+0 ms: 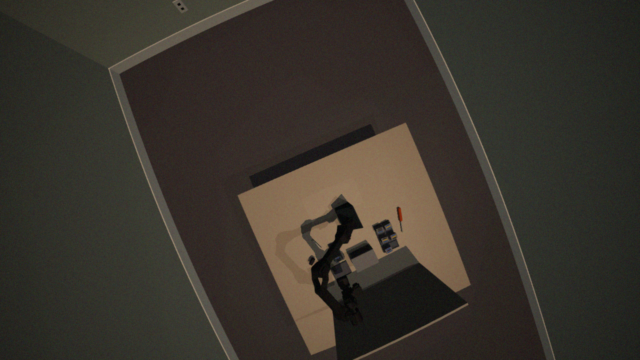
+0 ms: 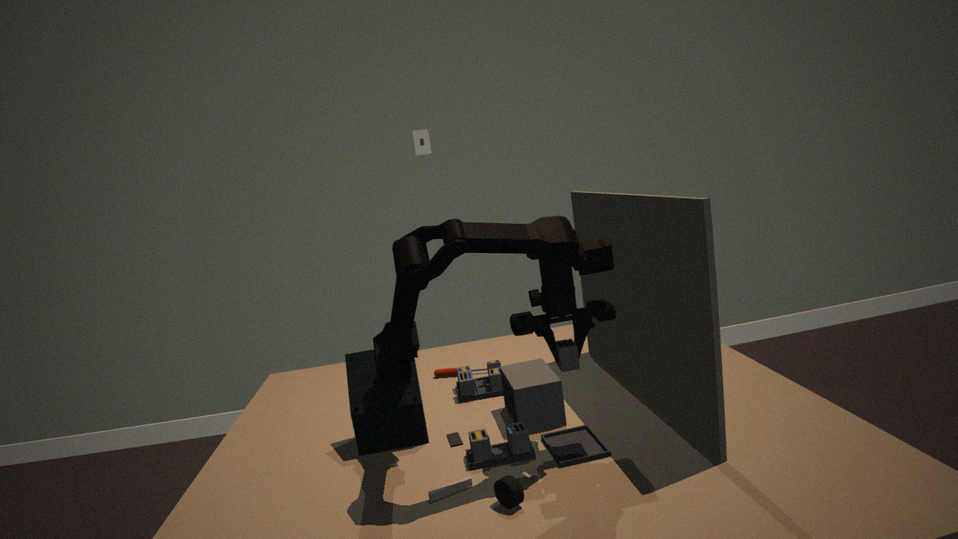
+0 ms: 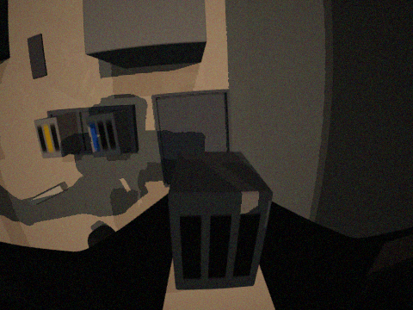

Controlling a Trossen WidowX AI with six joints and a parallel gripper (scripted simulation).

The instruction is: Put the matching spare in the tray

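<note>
Right now my gripper tip is 1 cm past the dark tray, 1 cm to the left of it and 17 cm above it. Also, from my gripper tip: mounted unit: 3 cm behind, 19 cm to the left, 12 cm below; then grey spare: 2 cm above; then black tape roll: 17 cm behind, 14 cm to the right, 15 cm below.
</note>
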